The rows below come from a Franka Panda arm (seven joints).
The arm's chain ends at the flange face. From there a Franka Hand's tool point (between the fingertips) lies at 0.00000 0.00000 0.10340 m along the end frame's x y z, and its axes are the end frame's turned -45 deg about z.
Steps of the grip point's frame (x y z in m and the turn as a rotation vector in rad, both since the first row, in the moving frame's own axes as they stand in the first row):
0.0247 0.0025 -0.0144 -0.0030 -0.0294 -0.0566
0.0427 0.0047 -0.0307 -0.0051 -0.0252 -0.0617
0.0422 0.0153 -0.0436 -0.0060 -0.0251 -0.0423
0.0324 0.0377 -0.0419 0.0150 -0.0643 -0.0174
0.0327 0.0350 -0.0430 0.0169 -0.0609 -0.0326
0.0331 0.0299 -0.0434 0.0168 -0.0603 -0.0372
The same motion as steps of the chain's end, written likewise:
0.0211 -0.0181 -0.0144 -0.0229 -0.0187 -0.0566
0.0349 -0.0291 -0.0307 -0.0214 -0.0142 -0.0617
0.0420 -0.0213 -0.0436 -0.0220 -0.0135 -0.0423
0.0553 0.0001 -0.0417 -0.0349 -0.0561 -0.0174
0.0535 -0.0017 -0.0428 -0.0311 -0.0550 -0.0326
0.0501 -0.0055 -0.0432 -0.0308 -0.0545 -0.0372

